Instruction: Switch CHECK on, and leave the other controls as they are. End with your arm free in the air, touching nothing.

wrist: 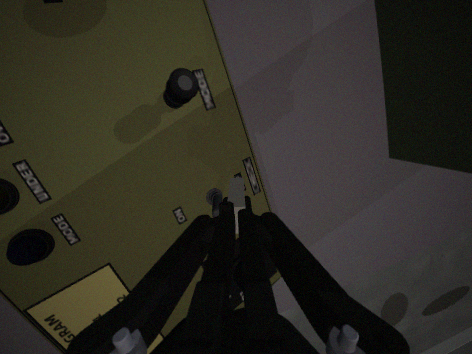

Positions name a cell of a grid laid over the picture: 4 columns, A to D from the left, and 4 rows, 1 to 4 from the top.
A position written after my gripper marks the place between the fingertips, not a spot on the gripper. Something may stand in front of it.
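Note:
I can see my gripper (C3), and I can see a black mode knob (B1) as well.

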